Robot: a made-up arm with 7 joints.
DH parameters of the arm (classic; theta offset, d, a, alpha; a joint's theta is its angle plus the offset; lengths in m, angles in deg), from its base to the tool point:
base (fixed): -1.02 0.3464 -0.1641 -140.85
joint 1: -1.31 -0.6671 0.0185 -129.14
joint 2: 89.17 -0.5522 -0.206 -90
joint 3: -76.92 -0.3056 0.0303 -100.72
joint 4: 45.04 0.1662 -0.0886 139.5
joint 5: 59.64 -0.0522 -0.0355 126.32
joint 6: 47.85 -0.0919 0.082 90
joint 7: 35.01 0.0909 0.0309 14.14
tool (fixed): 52.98 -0.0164 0 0
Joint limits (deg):
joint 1: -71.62..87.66
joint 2: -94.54..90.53
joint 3: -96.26..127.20
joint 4: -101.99..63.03
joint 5: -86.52..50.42
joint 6: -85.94..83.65
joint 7: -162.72..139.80
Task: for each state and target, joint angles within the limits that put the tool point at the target. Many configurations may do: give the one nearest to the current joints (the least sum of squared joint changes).
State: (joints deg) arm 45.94 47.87 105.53 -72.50 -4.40 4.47 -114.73
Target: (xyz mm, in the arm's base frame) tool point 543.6 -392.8 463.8
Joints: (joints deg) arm 61.17 61.68 121.23 -77.70 1.34 10.17 -115.30
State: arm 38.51 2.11 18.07 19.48 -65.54 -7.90 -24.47
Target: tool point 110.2 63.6 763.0
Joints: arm -2.56 -16.10 -11.71 13.66 -48.93 8.11 -32.30
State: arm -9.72 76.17 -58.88 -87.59 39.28 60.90 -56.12
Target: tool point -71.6 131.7 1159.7
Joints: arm -7.32 75.33 -66.39 -81.67 38.68 57.01 -54.23
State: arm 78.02 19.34 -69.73 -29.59 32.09 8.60 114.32
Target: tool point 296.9 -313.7 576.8
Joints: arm 66.24 0.86 -57.89 -29.86 36.67 14.72 115.74
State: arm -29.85 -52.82 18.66 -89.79 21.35 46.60 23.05
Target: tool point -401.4 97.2 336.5
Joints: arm -66.47 -66.20 50.15 -101.99 13.45 66.52 21.94
